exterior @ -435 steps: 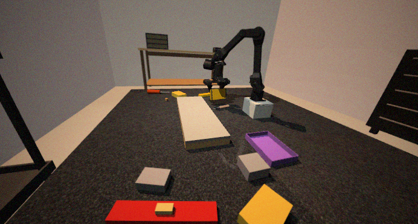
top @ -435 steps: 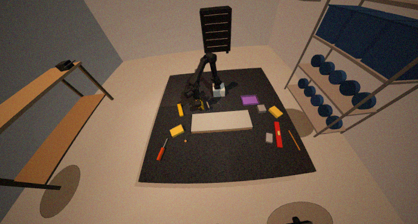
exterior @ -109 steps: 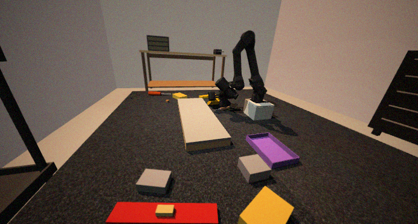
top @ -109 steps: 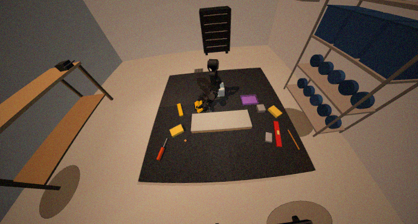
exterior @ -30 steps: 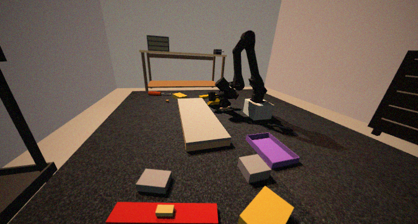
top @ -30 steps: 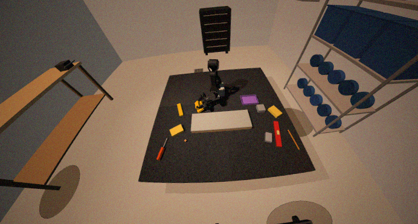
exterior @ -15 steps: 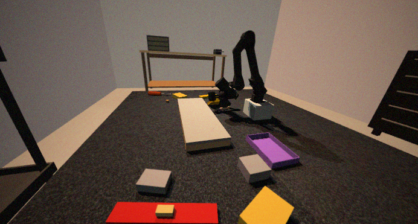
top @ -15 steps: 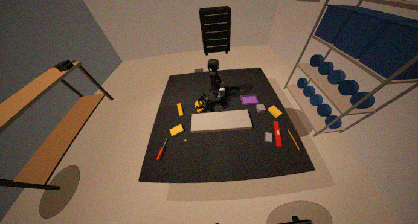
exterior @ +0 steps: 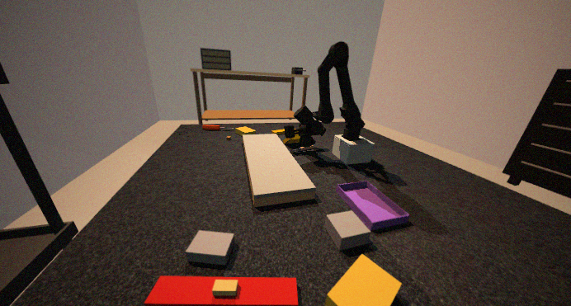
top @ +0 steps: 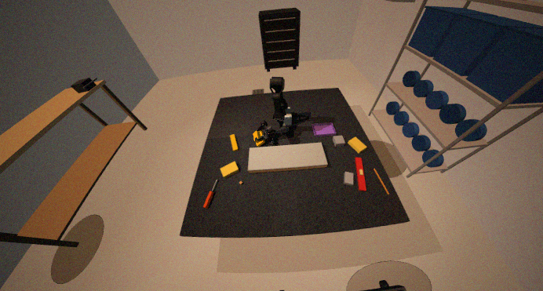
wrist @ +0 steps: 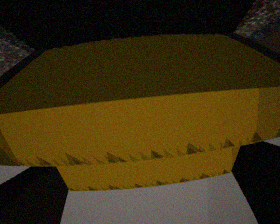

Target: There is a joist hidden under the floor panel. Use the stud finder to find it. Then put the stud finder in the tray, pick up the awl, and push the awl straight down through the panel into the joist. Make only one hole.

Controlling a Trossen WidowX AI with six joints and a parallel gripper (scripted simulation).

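The stud finder is 10 mm below my gripper tip and 10 mm ahead of it. The rest, counted from my gripper tip: purple tray (530 mm to the left, 50 mm below, 20 mm behind); then awl (100 mm to the left, 50 mm below); then square indicator window (30 mm ahead, 10 mm to the right, 10 mm above).
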